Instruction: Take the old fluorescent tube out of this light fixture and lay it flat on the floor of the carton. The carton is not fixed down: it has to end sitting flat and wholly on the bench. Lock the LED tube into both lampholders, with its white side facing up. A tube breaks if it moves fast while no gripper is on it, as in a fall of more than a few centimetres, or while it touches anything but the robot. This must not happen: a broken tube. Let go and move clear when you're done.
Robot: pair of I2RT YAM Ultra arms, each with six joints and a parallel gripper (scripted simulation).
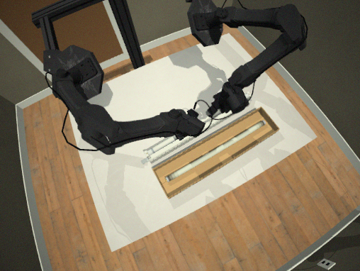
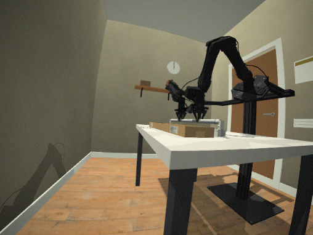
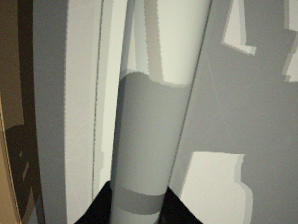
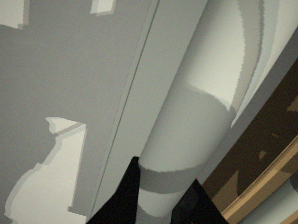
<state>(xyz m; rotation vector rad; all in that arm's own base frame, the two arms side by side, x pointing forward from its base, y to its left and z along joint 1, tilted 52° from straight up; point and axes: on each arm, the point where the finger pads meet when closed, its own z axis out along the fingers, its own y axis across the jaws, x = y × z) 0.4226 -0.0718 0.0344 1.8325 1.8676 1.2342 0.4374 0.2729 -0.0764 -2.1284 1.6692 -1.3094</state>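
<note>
The LED tube is 12 cm to the left of my right hand and 1 cm behind it. From my right hand the other things lie so: brown carton (14 cm to the left, 14 cm ahead, 5 cm below); then old fluorescent tube (14 cm to the left, 14 cm ahead, 6 cm below).
The LED tube is 1 cm ahead of my left hand and 12 cm to the right of it. The rest, counted from my left hand: brown carton 16 cm ahead, 10 cm to the right, 6 cm below; old fluorescent tube 16 cm ahead, 10 cm to the right, 6 cm below.
</note>
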